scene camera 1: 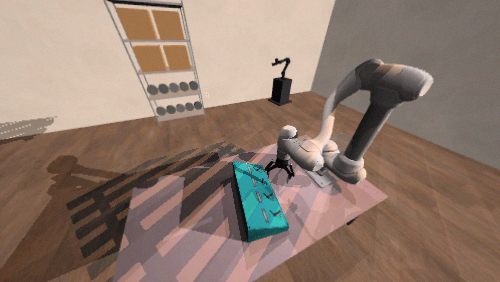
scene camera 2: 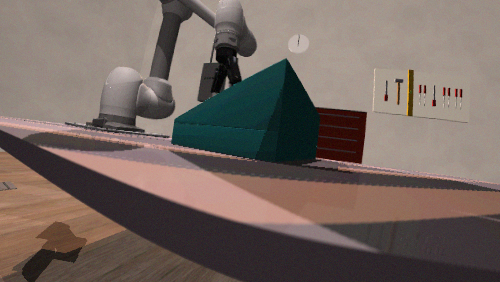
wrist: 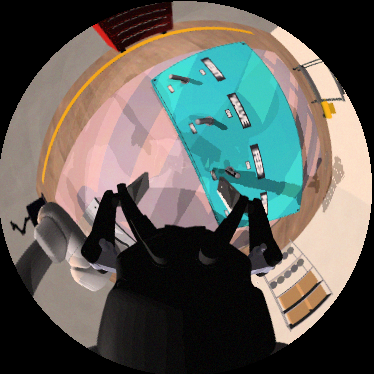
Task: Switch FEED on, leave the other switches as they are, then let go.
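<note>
There's a teal switch panel that I can see, along with my gripper, and the wrist view shows my gripper too.
</note>
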